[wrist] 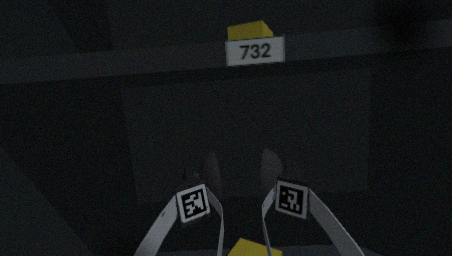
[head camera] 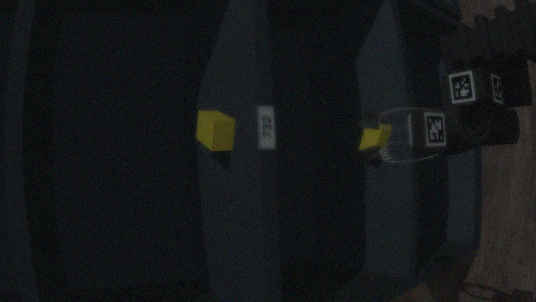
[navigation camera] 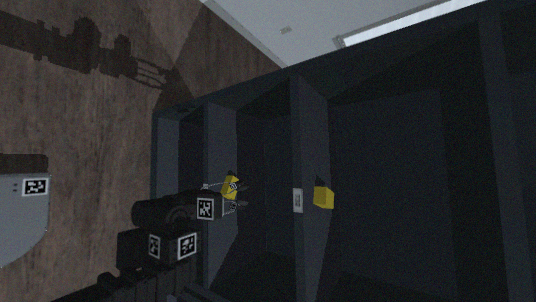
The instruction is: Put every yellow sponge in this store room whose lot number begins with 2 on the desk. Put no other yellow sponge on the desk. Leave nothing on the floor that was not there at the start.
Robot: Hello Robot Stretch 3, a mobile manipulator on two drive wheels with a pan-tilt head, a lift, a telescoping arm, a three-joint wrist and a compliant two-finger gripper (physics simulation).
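Places are measured from the robot's base along level axes (x back, y right, z up), in metres.
Where they show: gripper, fingertip midpoint: (head camera: pixel 361 139) (navigation camera: pixel 246 193).
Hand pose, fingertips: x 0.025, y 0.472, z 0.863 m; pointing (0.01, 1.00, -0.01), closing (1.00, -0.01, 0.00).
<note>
Things, the pixels of their top centre, and the offset from my fingertips. "spot": a spot on its surface instead. Level surfaces: height alone.
- label plate, middle of its top: (head camera: pixel 258 127) (navigation camera: pixel 302 200) dz +0.127, dx +0.030, dy +0.125 m
- second yellow sponge, middle of its top: (head camera: pixel 370 138) (navigation camera: pixel 233 187) dz -0.285, dx +0.018, dy +0.243 m
- dark shelf rack, surface spot: (head camera: pixel 240 225) spot: dz +0.127, dx -0.156, dy +0.218 m
- wooden floor, its level: dz -0.863 m
One yellow sponge (head camera: pixel 215 131) (navigation camera: pixel 323 197) (wrist: pixel 249 31) stands on an upper shelf board, behind a label plate (head camera: pixel 266 127) (navigation camera: pixel 298 200) (wrist: pixel 255 51) reading 732 on the board's front edge. A second yellow sponge (head camera: pixel 369 139) (navigation camera: pixel 229 186) (wrist: pixel 254 249) is on the board below; its label does not show. My gripper (head camera: pixel 372 142) (navigation camera: pixel 242 194) (wrist: pixel 240 167) is open, its fingertips apart with nothing between them. It is in front of the opening between these boards, above the lower sponge, which is partly cut off at the bottom of the wrist view. The desk does not show.
The dark shelf rack (head camera: pixel 240 225) (navigation camera: pixel 310 125) (wrist: pixel 75 65) fills much of the views, with more boards above and below. Its side panel borders the bays. The wooden floor (head camera: pixel 505 200) (navigation camera: pixel 90 125), the pale wall (navigation camera: pixel 270 20) and a window (navigation camera: pixel 400 22) show beyond it.
</note>
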